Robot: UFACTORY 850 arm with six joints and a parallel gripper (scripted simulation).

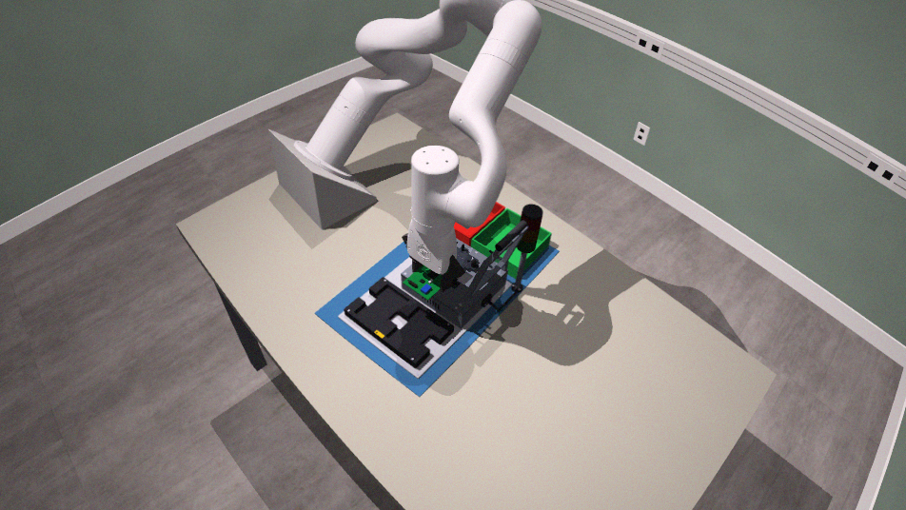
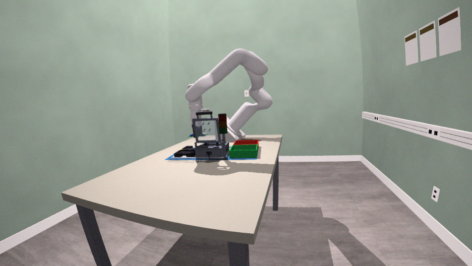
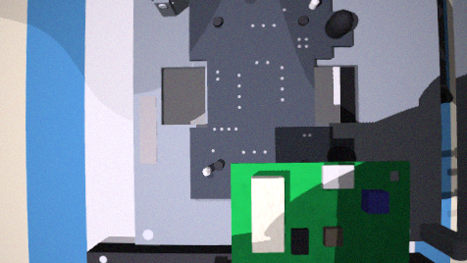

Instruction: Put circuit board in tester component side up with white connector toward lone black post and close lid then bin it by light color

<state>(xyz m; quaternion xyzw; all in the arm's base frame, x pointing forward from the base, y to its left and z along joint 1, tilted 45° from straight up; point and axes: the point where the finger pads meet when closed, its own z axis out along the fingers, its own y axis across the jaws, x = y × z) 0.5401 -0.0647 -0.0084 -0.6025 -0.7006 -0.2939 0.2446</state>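
Now: the black latch part 10 cm behind my hand, 13 cm to the left of it and 4 cm below it. Also, from my hand: green bin 2 cm behind, 29 cm to the left, 12 cm below; then lid 9 cm ahead, 10 cm to the left, 5 cm above; then green circuit board right at my hand.
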